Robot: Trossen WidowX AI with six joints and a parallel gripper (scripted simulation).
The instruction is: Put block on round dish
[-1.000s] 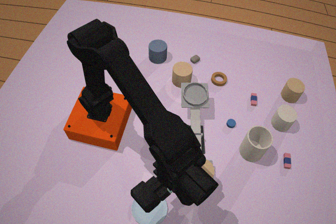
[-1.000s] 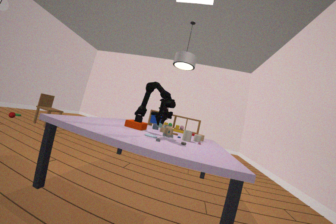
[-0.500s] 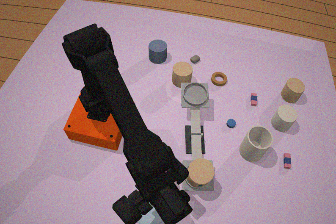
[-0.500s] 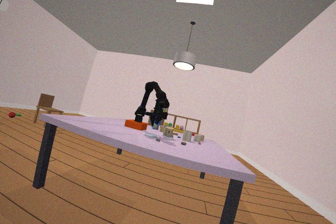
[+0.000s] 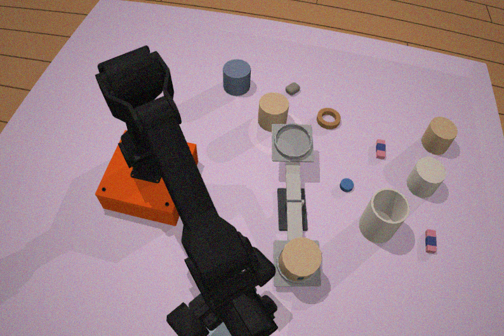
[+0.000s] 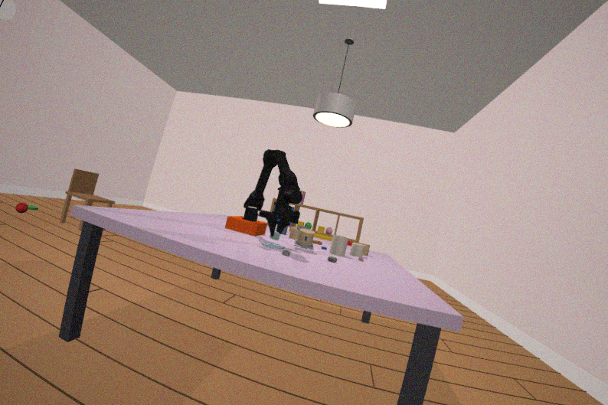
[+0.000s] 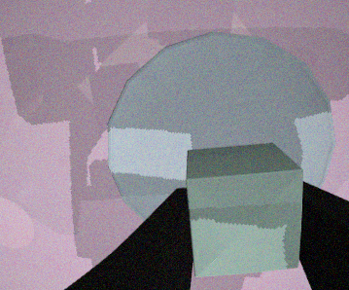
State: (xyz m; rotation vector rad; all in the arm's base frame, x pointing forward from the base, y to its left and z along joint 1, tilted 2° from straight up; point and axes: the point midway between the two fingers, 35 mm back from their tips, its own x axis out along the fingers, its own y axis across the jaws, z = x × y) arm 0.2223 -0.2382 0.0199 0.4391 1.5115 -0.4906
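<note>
The pale blue round dish is 40 mm below my gripper tip. The rest, counted from my gripper tip: small blue disc 200 mm ahead, 330 mm to the left, 40 mm below; grey balance 90 mm ahead, 250 mm to the left, 20 mm below; grey cup 270 mm ahead, 250 mm to the left.
</note>
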